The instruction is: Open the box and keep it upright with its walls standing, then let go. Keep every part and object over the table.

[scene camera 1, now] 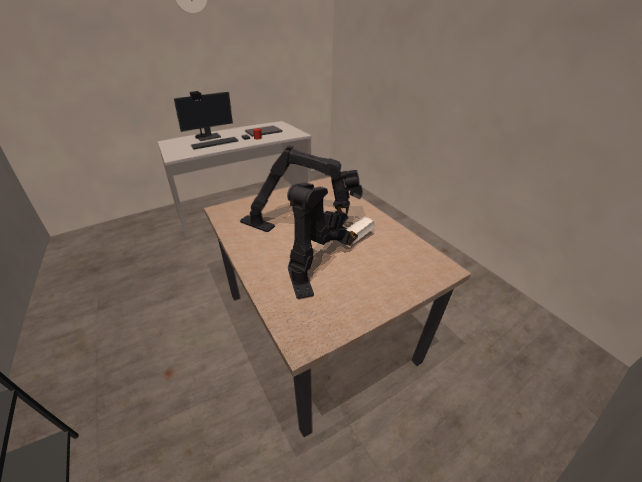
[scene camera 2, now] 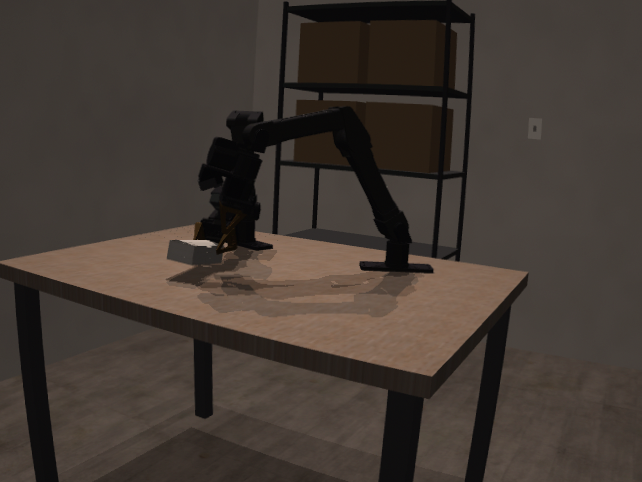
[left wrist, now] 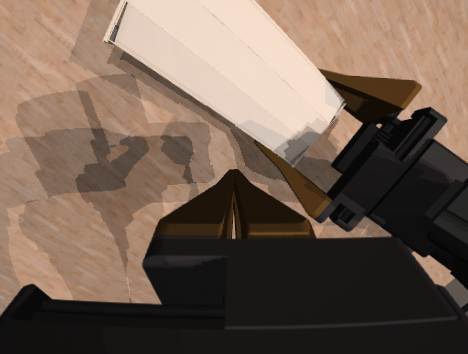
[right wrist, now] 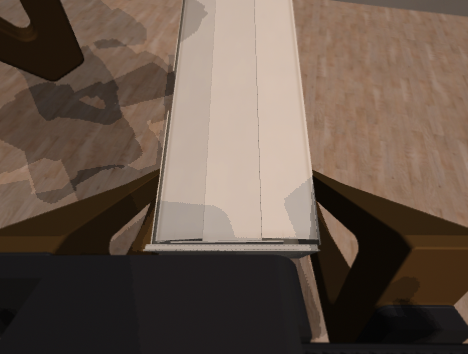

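Where they show: left gripper, fingertip midpoint: point(scene camera 2: 224, 233) point(left wrist: 233, 177) point(right wrist: 68, 70); right gripper, fingertip midpoint: point(scene camera 1: 351, 233) point(left wrist: 278, 106) point(right wrist: 234, 177); left arm's base, origin of the base link: point(scene camera 1: 257, 224) point(scene camera 2: 396, 268); right arm's base, origin of the base link: point(scene camera 1: 300, 281) point(scene camera 2: 244, 243).
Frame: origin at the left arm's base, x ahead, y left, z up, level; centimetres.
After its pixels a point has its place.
Observation:
A long white box point(scene camera 1: 361, 228) @(x 13.9, y -54.6, z 7.9 cm) lies on the wooden table with its top flaps closed; it also shows in scene camera 2 point(scene camera 2: 194, 251) @(x 23.4, y -51.2, z 7.1 cm), the left wrist view point(left wrist: 225, 70) @(x 16.8, y -51.6, z 8.1 cm) and the right wrist view point(right wrist: 236, 130) @(x 12.3, y -51.2, z 7.5 cm). My right gripper point(right wrist: 234, 177) @(x 11.4, y -50.9, z 5.0 cm) is shut on the box's near end, one finger on each long side; it shows in scene camera 1 point(scene camera 1: 347, 236) @(x 1.7, y -52.8, z 9.8 cm). My left gripper point(left wrist: 233, 177) @(x 14.7, y -45.3, z 10.1 cm) is shut and empty, hovering above the table beside the box's held end, apart from it; it shows in scene camera 1 point(scene camera 1: 342, 208) @(x 13.7, y -43.9, z 16.4 cm).
Both arm bases point(scene camera 1: 258, 223) @(x -1.7, y -2.7, z 2.3 cm) point(scene camera 1: 303, 288) @(x -28.9, y -48.6, z 1.0 cm) stand on the table point(scene camera 1: 338, 268) @(x -9.7, y -54.6, z 0.0 cm). A desk with a monitor point(scene camera 1: 203, 113) stands behind. A shelf rack with cardboard boxes point(scene camera 2: 372, 91) stands beyond the table in scene camera 2.

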